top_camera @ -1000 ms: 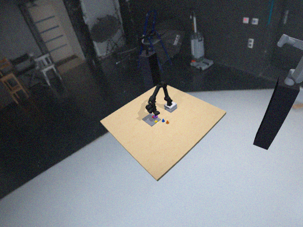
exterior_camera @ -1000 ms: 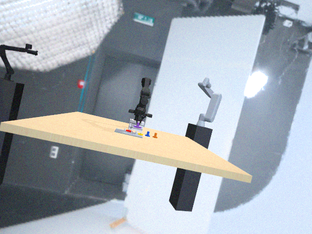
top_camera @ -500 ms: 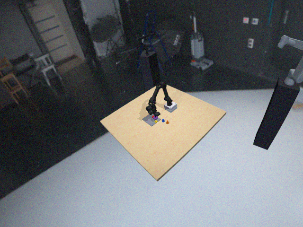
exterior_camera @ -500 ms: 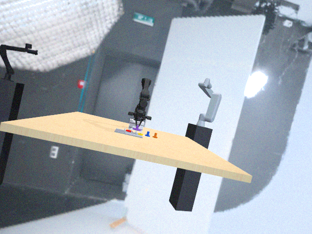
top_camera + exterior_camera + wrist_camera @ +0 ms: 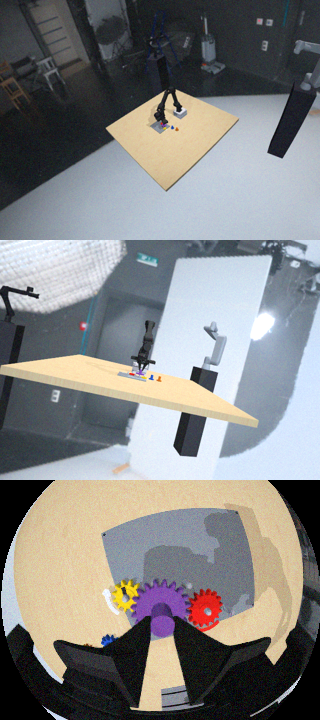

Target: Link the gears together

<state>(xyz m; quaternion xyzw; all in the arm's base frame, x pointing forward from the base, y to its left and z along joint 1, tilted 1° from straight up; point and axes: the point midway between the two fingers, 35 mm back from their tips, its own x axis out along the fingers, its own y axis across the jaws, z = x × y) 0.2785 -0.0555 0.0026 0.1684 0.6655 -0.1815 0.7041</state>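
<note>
Now: the yellow gear 4 cm below my gripper tip, 3 cm to the left of it and 3 cm ahead of it. The rest, counted from my gripper tip: red gear (5 cm to the right, 4 cm below, 3 cm behind); then purple gear (1 cm below); then white arrow (6 cm to the left, 5 cm below, 3 cm ahead).
</note>
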